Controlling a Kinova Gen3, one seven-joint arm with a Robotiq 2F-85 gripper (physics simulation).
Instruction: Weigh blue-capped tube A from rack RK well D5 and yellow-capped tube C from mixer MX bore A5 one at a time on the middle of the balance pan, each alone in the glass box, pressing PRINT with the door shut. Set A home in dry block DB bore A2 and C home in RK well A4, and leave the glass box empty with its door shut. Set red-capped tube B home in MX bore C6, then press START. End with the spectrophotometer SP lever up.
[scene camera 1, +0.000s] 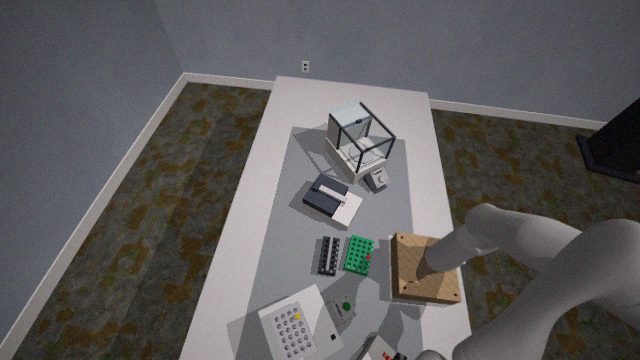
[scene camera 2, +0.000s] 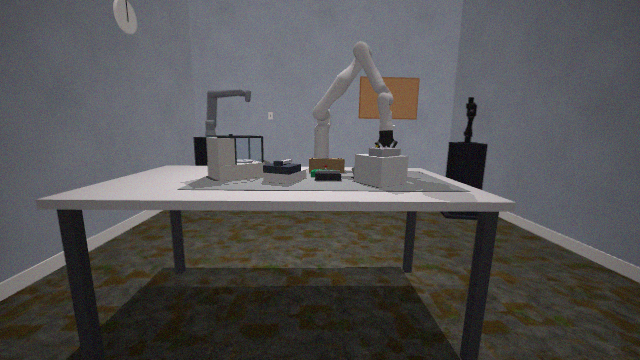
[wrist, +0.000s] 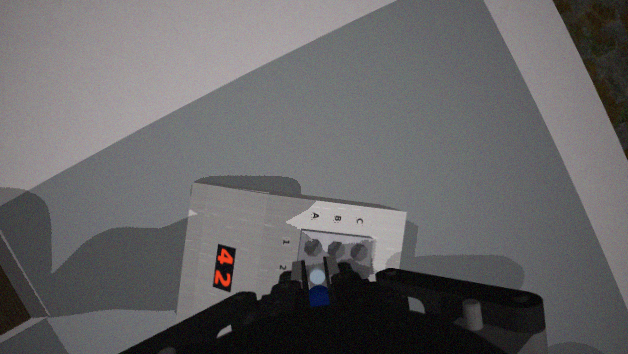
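My gripper is shut on blue-capped tube A, held above dry block DB around column A, row 2. The fingers hide that bore, so I cannot tell whether the tip is inside. Yellow-capped tube C stands in mixer MX. Red-capped tube B stands in the green rack. The balance's glass box shows no tube; its door state is unclear. The spectrophotometer has a pale lever lying low across its dark top.
The PRINT unit stands beside the balance. The green START button is beside the mixer. A black rack stands left of the green rack. The wooden block is under the arm at the right table edge. DB's display reads 42.
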